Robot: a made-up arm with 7 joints.
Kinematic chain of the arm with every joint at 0, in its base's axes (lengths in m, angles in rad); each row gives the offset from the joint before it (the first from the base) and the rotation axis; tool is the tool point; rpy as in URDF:
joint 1: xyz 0 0 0.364 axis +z
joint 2: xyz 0 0 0 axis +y
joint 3: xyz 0 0 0.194 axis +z
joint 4: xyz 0.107 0 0 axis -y
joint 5: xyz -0.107 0 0.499 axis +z
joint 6: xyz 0 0 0 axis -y
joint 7: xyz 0.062 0 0 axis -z
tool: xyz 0 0 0 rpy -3.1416 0 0
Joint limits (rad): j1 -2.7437..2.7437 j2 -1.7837..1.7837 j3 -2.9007..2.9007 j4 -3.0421..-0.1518 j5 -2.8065..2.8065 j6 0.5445..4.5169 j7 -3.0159..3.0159
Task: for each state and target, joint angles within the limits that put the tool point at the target. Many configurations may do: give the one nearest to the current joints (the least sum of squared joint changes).
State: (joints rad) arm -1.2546 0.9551 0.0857 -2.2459 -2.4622 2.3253 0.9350
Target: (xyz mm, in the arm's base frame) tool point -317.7 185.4 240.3
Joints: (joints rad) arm -0.7671 1.7837 -0.5152 -3.0421 -2.7578 2.7046 0.9350
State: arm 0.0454 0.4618 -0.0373 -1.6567 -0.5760 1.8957 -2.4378
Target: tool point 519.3 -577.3 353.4
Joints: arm -0.5555 0.7867 -0.4008 -1.1779 -0.5394 1.8551 -2.4378
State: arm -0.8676 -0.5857 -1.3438 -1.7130 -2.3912 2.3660 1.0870
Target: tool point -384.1 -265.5 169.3
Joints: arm -1.1450 -0.4417 -1.6570 -2.5500 -2.4914 2.5682 1.0870
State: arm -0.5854 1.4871 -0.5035 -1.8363 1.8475 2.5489 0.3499
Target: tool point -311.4 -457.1 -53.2
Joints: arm -0.9534 1.6467 -0.8422 -1.6933 1.8033 2.4310 0.3499
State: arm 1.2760 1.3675 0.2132 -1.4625 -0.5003 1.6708 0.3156
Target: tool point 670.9 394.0 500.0
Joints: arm 0.6617 0.7471 -0.2193 -0.9219 -0.4860 1.7098 0.3156
